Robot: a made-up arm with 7 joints.
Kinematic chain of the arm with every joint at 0, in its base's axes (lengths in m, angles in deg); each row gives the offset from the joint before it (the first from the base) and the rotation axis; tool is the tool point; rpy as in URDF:
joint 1: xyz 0 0 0.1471 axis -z
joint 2: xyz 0 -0.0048 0.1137 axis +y
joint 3: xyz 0 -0.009 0.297 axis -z
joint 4: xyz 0 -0.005 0.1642 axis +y
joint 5: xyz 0 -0.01 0.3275 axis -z
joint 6: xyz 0 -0.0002 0.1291 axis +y
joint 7: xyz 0 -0.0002 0.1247 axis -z
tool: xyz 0 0 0 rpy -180 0 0
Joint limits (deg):
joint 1: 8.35..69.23
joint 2: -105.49..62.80
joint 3: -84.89..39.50
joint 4: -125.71..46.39
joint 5: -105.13..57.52
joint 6: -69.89..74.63
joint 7: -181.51..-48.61
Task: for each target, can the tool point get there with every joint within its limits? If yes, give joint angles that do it. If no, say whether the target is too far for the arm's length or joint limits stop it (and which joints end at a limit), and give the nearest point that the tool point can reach.
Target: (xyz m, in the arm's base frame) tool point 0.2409 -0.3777 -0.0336
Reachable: no: joint limits stop it (at a limit: joint 1, joint 2, joint 4) | nearest point -0.0330 -0.2830 -0.0502 | short by 0.290 m
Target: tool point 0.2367 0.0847 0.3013
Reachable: no: joint limits stop it (at a limit: joint 1, joint 2, joint 3, joint 4, joint 6) | nearest point 0.2317 0.1112 0.5133 | short by 0.214 m
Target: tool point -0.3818 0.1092 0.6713
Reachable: yes | joints 24.38 22.40 0.33 -109.02 -32.83 -28.29 -122.61
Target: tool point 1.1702 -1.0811 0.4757
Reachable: no: too far | nearest point 0.7286 -0.6731 0.4736 | short by 0.601 m
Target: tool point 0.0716 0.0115 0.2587
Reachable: no: joint limits stop it (at a limit: joint 1, joint 2, joint 3, joint 4, joint 6) | nearest point 0.1937 0.0797 -0.0055 | short by 0.299 m
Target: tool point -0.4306 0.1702 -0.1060
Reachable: yes | joints 14.79 -64.67 15.68 -110.21 -82.31 -30.00 -95.83
